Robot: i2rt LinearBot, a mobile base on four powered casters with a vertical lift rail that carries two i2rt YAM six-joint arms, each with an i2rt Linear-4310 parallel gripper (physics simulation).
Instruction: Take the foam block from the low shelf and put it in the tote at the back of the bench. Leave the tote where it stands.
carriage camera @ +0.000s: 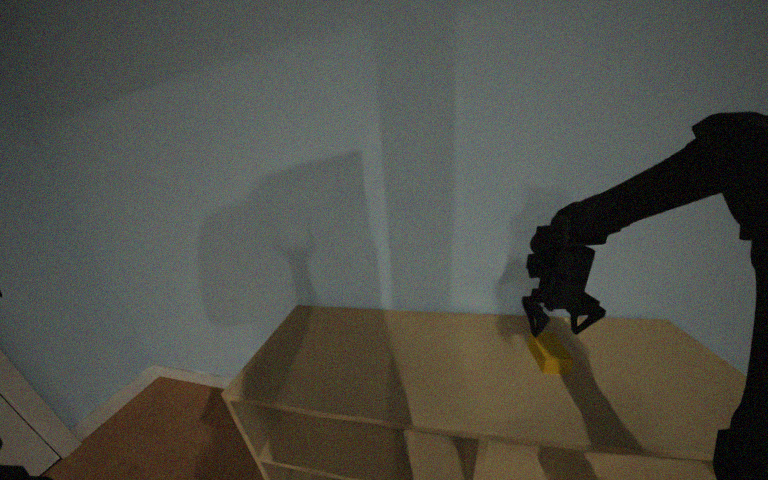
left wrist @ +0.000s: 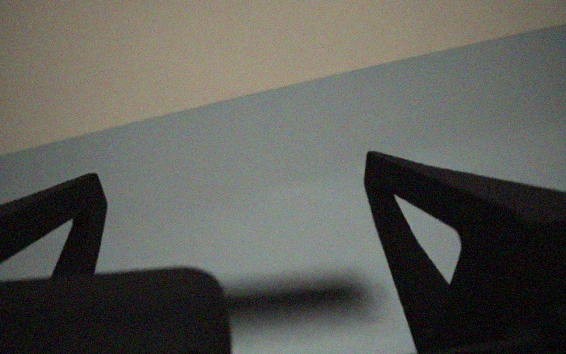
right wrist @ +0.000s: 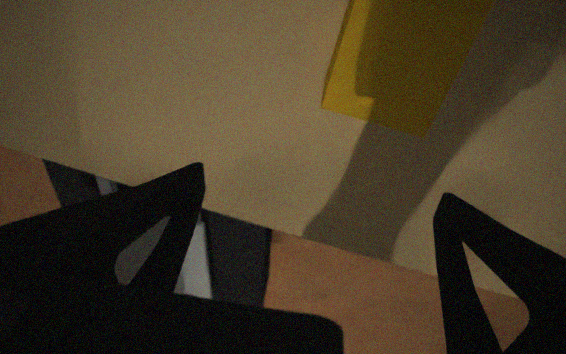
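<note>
My left gripper [left wrist: 235, 177] is visible. My right gripper [carriage camera: 554, 334] is visible too, and the right wrist view also shows my right gripper [right wrist: 320, 191]. A yellow foam block [carriage camera: 551, 356] is present; the right wrist view also shows the block [right wrist: 393, 70], while in the left wrist view the block is out of frame.
</note>
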